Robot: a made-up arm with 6 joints. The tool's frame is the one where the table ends. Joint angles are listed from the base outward.
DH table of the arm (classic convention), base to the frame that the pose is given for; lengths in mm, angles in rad. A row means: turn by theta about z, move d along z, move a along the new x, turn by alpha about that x. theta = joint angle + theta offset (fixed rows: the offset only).
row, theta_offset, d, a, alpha
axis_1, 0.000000, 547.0, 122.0, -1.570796
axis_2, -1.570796, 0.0, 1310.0, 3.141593
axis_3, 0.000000, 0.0, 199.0, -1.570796
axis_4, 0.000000, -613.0, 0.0, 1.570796
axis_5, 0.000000, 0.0, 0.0, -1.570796
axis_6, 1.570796, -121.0, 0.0, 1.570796
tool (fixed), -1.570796, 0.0, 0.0, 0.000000
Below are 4 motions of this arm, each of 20 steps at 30 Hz.
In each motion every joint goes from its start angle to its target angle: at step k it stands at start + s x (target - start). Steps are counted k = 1, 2, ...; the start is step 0. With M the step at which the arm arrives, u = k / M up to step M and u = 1 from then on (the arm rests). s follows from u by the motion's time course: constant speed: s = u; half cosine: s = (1 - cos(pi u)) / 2; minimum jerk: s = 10 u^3 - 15 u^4 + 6 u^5.
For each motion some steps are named. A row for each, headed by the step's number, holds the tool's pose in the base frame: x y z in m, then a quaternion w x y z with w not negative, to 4 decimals.
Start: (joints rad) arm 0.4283 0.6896 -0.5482 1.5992 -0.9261 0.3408
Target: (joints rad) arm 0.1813 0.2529 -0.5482 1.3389 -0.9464 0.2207
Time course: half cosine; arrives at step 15
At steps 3, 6, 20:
3: 1.2782 0.4422 1.0265 0.1804 -0.8527 0.4300 0.2355
6: 1.2415 0.3403 1.1549 0.2526 -0.8251 0.4683 0.1899
20: 1.0523 0.0958 1.4471 0.4285 -0.7224 0.5394 0.0605

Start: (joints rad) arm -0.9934 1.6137 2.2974 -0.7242 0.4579 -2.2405
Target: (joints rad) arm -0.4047 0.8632 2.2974 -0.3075 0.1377 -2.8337
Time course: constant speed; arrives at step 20
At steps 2, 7, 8, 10, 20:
2: 1.0398 -1.4605 1.2592 0.2427 0.6835 -0.5289 0.4407
7: 1.1388 -1.1750 1.5587 0.2228 0.7054 -0.4194 0.5262
8: 1.1466 -1.1138 1.6147 0.2176 0.7078 -0.3978 0.5418
10: 1.1498 -0.9894 1.7223 0.2062 0.7106 -0.3550 0.5714
20: 0.9213 -0.4001 2.1538 0.1284 0.6912 -0.1580 0.6934

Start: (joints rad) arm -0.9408 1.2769 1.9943 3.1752 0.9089 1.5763
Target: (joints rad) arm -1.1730 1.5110 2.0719 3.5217 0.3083 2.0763
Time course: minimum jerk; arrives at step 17
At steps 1, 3, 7, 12, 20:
1: 1.0725 -1.4779 1.4559 0.6023 0.6445 -0.2619 -0.3916
3: 1.0621 -1.4942 1.4443 0.6116 0.6301 -0.2681 -0.3963
7: 0.9761 -1.6092 1.3566 0.6751 0.5132 -0.3038 -0.4343
12: 0.8037 -1.7708 1.2015 0.7532 0.2831 -0.3205 -0.4998
20: 0.7462 -1.8110 1.1523 0.7683 0.2078 -0.3145 -0.5174

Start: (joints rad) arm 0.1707 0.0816 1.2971 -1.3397 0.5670 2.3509
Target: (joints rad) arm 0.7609 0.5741 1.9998 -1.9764 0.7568 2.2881
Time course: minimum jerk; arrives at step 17
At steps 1, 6, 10, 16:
1: 0.2847 -0.0149 2.5973 0.7721 -0.1907 -0.4355 -0.4217
6: 0.4025 0.0570 2.5715 0.8237 -0.0777 -0.4503 -0.3358
10: 0.5590 0.2620 2.4789 0.8793 0.1165 -0.4337 -0.1586
16: 0.6104 0.4747 2.3653 0.8872 0.2555 -0.3842 -0.0025

